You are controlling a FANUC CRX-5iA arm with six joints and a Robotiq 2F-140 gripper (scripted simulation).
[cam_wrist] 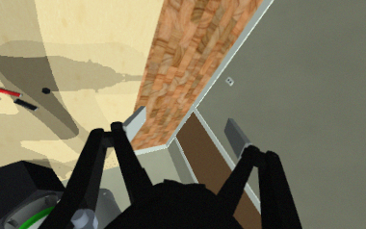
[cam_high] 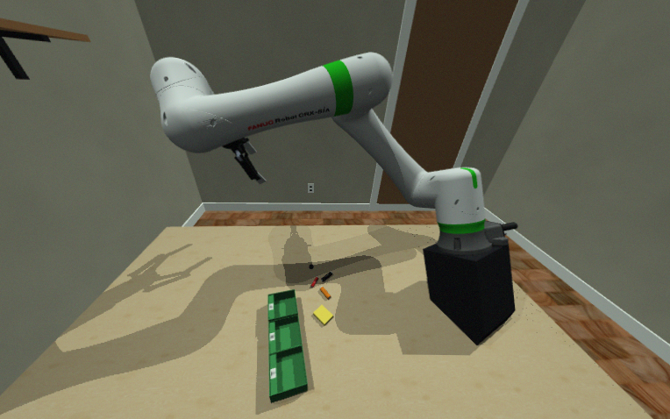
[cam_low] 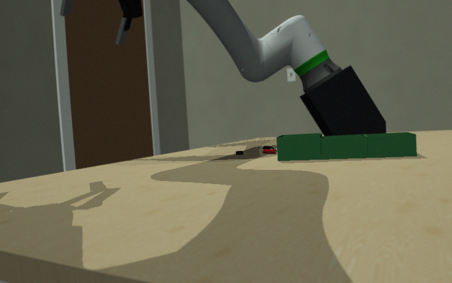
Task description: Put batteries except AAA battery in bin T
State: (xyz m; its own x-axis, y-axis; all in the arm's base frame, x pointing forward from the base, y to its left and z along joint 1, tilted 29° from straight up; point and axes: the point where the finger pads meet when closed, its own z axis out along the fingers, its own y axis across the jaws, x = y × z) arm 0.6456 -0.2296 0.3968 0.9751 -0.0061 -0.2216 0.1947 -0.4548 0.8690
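Now: hand 12 cm past the green three-compartment bin row, 51 cm to the right of it and 30 cm above it. The rest, counted from my hand: small black round piece: 20 cm behind, 25 cm to the left, 32 cm below; red battery: 21 cm behind, 33 cm to the left, 32 cm below; black battery: 26 cm behind, 31 cm to the left, 31 cm below.
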